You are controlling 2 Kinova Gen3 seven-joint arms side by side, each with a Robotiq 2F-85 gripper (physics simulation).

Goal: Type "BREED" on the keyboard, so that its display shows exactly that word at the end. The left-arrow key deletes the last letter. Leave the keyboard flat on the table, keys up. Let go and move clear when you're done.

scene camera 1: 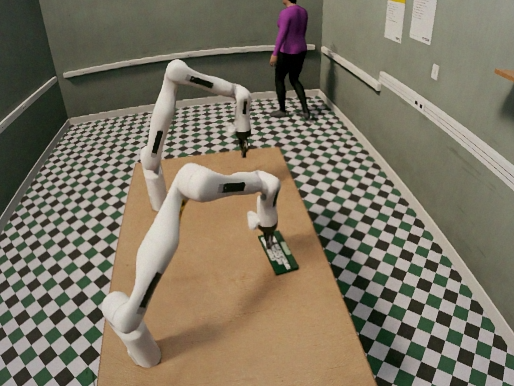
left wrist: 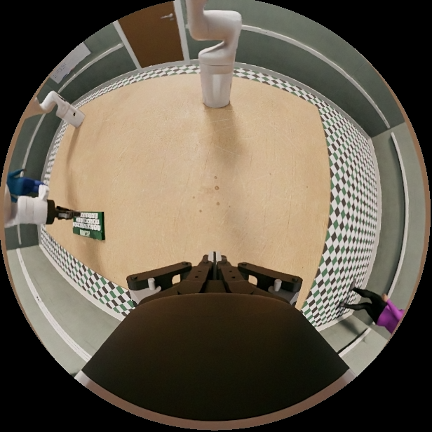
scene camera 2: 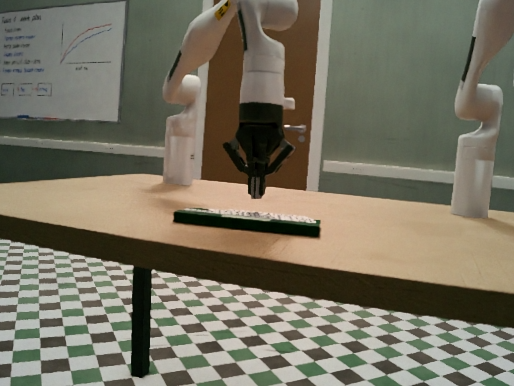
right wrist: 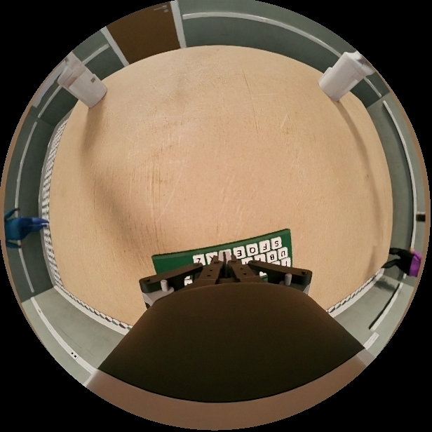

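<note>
The green keyboard (scene camera 1: 278, 254) (scene camera 2: 250, 227) (left wrist: 101, 226) (right wrist: 175, 262) with white keys lies flat on the table, keys up. Its pale display strip (scene camera 1: 285, 248) (left wrist: 85, 233) is too small to read. In the right wrist view, upside-down keys S, F, E, Z, U and B show; others are hidden behind the fingers. My right gripper (scene camera 1: 270, 246) (scene camera 2: 256, 194) (left wrist: 79, 213) (right wrist: 224, 258) is shut and empty, pointing down, with a small gap above the keys. My left gripper (scene camera 1: 244, 154) (left wrist: 214, 258) is shut and empty, high over the table's far end, away from the keyboard.
The wooden table (scene camera 1: 225, 310) (scene camera 2: 400, 245) (left wrist: 150, 150) (right wrist: 225, 150) carries both arm bases. The keyboard lies near one long edge of it. A person in purple (scene camera 1: 291, 30) (left wrist: 390, 315) (right wrist: 414, 262) and one in blue (left wrist: 25, 185) (right wrist: 22, 227) stand away from the table.
</note>
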